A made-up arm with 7 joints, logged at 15 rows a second.
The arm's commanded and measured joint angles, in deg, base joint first. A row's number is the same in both.
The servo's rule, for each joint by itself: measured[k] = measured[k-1] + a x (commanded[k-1-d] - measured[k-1]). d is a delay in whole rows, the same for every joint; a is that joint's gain. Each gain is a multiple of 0.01, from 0.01 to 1. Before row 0 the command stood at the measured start. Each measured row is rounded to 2 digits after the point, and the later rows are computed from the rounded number. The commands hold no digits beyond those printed.
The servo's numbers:
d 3
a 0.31 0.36 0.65 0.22 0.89 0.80 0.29
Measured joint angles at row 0: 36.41 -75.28 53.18 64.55 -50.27 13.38 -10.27
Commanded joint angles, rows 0 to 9: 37.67 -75.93 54.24 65.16 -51.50 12.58 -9.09; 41.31 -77.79 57.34 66.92 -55.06 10.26 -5.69; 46.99 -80.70 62.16 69.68 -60.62 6.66 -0.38; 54.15 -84.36 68.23 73.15 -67.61 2.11 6.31; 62.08 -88.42 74.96 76.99 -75.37 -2.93 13.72; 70.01 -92.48 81.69 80.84 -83.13 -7.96 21.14; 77.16 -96.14 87.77 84.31 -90.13 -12.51 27.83; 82.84 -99.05 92.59 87.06 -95.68 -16.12 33.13; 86.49 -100.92 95.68 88.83 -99.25 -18.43 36.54; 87.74 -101.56 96.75 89.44 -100.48 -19.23 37.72
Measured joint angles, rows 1 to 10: 36.41 -75.28 53.18 64.55 -50.27 13.38 -10.27; 36.41 -75.28 53.18 64.55 -50.27 13.38 -10.27; 36.41 -75.28 53.18 64.55 -50.27 13.38 -10.27; 36.80 -75.51 53.87 64.68 -51.36 12.74 -9.93; 38.20 -76.33 56.13 65.17 -54.65 10.76 -8.70; 40.92 -77.90 60.05 66.16 -59.96 7.48 -6.29; 45.02 -80.23 65.37 67.70 -66.77 3.18 -2.64; 50.31 -83.18 71.60 69.74 -74.42 -1.71 2.10; 56.42 -86.53 78.16 72.18 -82.17 -6.71 7.62; 62.85 -89.99 84.41 74.85 -89.25 -11.35 13.48
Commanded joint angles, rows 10 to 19: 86.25 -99.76 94.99 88.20 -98.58 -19.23 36.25; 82.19 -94.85 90.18 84.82 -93.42 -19.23 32.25; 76.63 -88.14 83.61 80.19 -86.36 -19.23 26.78; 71.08 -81.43 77.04 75.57 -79.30 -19.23 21.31; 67.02 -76.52 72.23 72.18 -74.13 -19.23 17.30; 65.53 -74.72 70.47 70.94 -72.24 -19.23 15.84; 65.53 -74.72 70.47 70.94 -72.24 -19.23 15.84; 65.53 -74.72 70.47 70.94 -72.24 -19.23 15.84; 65.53 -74.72 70.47 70.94 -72.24 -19.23 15.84; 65.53 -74.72 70.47 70.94 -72.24 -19.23 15.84
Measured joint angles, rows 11 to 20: 69.05 -93.25 89.73 77.54 -94.97 -15.17 19.18; 74.46 -96.01 93.60 80.02 -98.78 -17.78 24.21; 78.58 -98.01 95.65 82.09 -100.29 -18.94 28.13; 80.96 -98.64 95.22 83.43 -98.77 -19.17 30.48; 81.34 -97.28 91.94 83.74 -94.01 -19.22 30.99; 79.88 -93.99 86.53 82.96 -87.20 -19.23 29.77; 77.15 -89.47 80.36 81.33 -80.17 -19.23 27.32; 74.01 -84.81 75.08 79.32 -74.79 -19.23 24.41; 71.38 -81.18 72.08 77.48 -72.52 -19.23 21.92; 69.57 -78.85 71.03 76.04 -72.27 -19.23 20.16
